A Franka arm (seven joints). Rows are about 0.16 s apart.
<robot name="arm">
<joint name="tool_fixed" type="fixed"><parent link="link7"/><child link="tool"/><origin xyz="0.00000 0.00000 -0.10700" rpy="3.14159 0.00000 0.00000"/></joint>
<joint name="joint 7" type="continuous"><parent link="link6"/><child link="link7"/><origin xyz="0.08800 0.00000 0.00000"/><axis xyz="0 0 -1"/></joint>
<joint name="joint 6" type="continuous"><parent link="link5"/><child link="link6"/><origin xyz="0.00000 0.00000 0.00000"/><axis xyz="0 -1 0"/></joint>
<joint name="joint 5" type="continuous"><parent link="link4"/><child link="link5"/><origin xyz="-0.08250 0.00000 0.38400"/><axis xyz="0 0 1"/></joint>
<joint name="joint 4" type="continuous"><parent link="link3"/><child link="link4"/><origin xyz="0.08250 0.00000 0.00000"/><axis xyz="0 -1 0"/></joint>
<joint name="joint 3" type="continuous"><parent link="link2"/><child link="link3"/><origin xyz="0.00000 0.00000 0.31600"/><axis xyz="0 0 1"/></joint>
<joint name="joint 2" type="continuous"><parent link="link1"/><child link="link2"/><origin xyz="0.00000 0.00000 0.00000"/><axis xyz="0 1 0"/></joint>
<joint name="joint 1" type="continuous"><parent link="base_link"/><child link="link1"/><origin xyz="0.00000 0.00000 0.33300"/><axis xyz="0 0 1"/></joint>
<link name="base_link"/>
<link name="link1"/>
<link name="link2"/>
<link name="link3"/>
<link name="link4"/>
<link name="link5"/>
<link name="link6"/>
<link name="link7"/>
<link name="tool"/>
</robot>
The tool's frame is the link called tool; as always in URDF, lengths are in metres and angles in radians. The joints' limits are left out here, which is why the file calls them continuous.
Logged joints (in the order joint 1, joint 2, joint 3, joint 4, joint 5, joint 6, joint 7), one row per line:
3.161 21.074 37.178 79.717 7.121 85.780 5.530
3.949 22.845 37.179 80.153 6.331 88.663 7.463
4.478 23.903 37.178 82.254 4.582 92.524 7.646
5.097 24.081 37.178 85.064 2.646 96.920 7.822
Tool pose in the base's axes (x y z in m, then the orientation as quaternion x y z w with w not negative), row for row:
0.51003 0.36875 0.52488 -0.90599 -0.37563 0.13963 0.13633
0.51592 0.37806 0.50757 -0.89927 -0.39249 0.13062 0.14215
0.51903 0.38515 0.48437 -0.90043 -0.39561 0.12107 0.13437
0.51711 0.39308 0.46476 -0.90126 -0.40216 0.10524 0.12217
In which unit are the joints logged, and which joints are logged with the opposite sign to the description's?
The joints are logged in degrees. Opposite sign: joint 4, joint 7.
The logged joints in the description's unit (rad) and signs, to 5 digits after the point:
0.05517 0.36781 0.64888 -1.39132 0.12428 1.49714 -0.09652
0.06892 0.39872 0.64890 -1.39893 0.11050 1.54746 -0.13025
0.07816 0.41719 0.64888 -1.43560 0.07997 1.61485 -0.13345
0.08896 0.42029 0.64888 -1.48465 0.04618 1.69157 -0.13652

